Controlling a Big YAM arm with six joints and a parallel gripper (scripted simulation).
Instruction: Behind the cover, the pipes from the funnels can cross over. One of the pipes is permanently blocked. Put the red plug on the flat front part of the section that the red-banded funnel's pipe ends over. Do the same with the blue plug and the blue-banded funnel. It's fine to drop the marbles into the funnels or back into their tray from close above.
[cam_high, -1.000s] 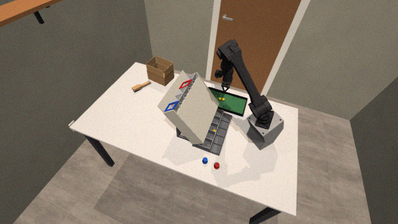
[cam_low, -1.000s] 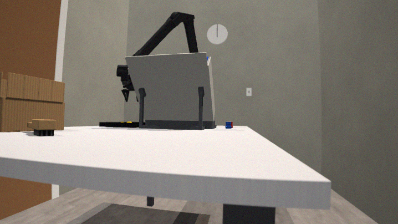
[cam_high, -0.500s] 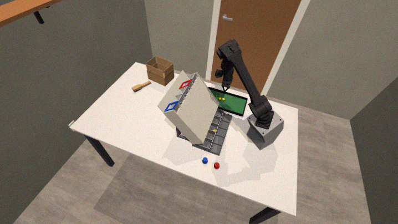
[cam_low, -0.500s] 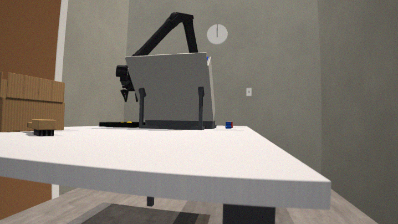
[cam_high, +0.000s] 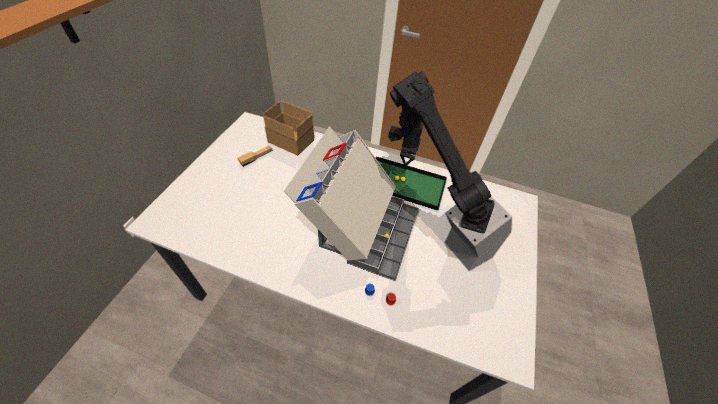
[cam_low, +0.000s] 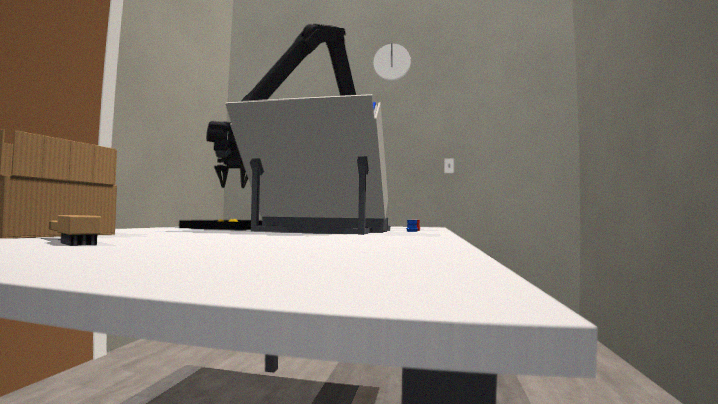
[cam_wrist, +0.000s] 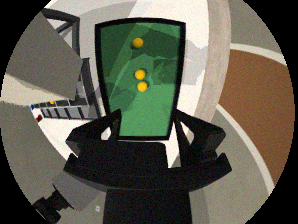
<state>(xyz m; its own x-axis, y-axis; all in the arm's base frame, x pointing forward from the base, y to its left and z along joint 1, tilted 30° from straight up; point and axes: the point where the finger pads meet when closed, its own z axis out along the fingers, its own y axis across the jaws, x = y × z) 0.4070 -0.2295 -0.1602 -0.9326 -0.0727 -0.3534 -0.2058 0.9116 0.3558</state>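
My gripper is now 2 cm past the green marble tray, 1 cm to the right of it and 14 cm above it. The rest, counted from my hand: grey cover 3 cm ahead, 36 cm to the left, 6 cm above.
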